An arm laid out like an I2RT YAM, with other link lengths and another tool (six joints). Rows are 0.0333 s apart.
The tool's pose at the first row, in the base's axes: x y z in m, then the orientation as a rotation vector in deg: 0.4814 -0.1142 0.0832 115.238 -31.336 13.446
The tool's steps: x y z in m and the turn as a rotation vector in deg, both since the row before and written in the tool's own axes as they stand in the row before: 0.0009 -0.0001 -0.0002 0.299 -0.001 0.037; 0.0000 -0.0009 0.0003 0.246 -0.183 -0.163; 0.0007 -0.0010 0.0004 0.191 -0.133 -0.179; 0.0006 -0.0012 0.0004 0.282 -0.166 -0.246; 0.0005 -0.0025 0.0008 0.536 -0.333 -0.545; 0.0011 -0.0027 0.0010 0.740 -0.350 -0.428; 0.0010 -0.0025 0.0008 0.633 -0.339 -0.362; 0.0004 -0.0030 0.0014 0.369 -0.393 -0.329; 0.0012 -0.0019 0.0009 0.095 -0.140 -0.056; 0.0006 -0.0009 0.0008 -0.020 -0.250 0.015
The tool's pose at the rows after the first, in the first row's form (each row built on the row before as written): 0.4823 -0.1142 0.0836 115.519 -31.369 13.562; 0.4827 -0.1141 0.0827 115.834 -31.313 13.359; 0.4838 -0.1142 0.0820 116.089 -31.210 13.178; 0.4849 -0.1142 0.0811 116.454 -31.057 12.952; 0.4865 -0.1140 0.0789 117.168 -30.696 12.456; 0.4886 -0.1140 0.0767 118.055 -30.462 12.073; 0.4906 -0.1139 0.0747 118.820 -30.288 11.706; 0.4922 -0.1138 0.0718 119.331 -30.181 11.221; 0.4941 -0.1140 0.0703 119.464 -30.207 11.072; 0.4950 -0.1144 0.0694 119.490 -30.373 10.816
